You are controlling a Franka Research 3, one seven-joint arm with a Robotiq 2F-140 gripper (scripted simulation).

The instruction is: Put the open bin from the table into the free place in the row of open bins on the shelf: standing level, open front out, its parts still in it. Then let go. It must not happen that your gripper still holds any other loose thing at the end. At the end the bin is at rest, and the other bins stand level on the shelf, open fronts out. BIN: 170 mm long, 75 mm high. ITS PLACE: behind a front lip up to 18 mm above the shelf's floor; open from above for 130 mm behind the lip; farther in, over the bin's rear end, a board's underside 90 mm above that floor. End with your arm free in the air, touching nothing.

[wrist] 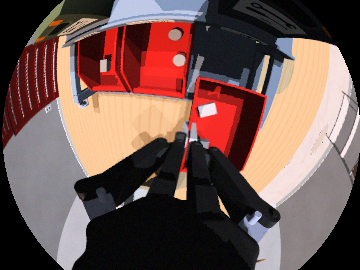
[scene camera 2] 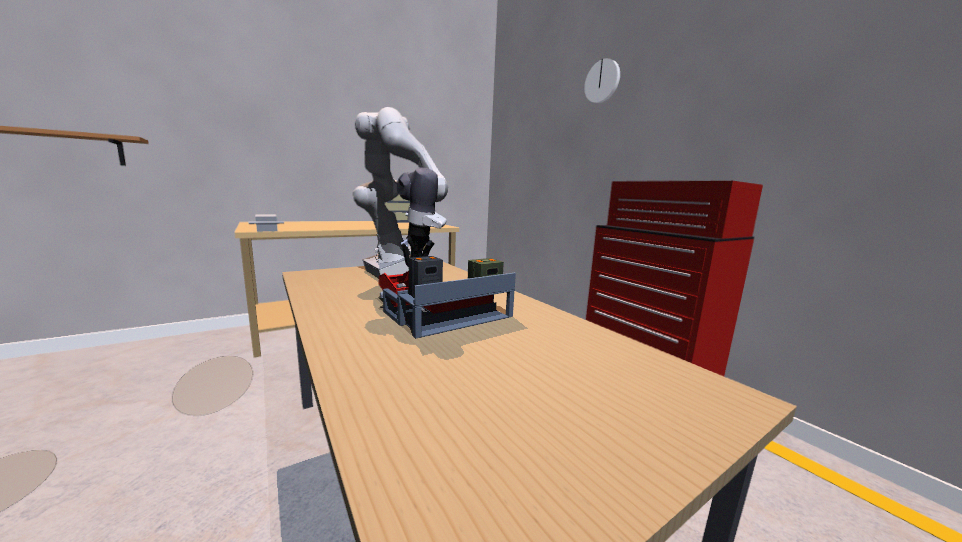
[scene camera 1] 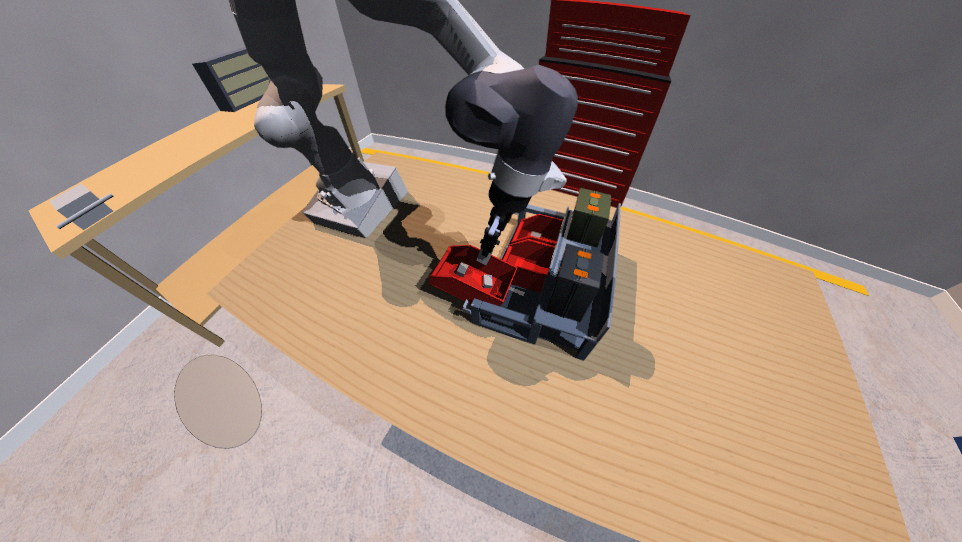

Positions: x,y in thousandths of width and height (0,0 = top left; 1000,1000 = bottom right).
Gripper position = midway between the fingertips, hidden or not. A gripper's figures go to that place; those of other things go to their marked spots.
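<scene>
My gripper (wrist: 524,483) is 20 cm from the lens. There is a red open bin (wrist: 651,480) at 26 cm from the lens, and a red open bin (wrist: 410,198) that is 26 cm from the lens too.
</scene>
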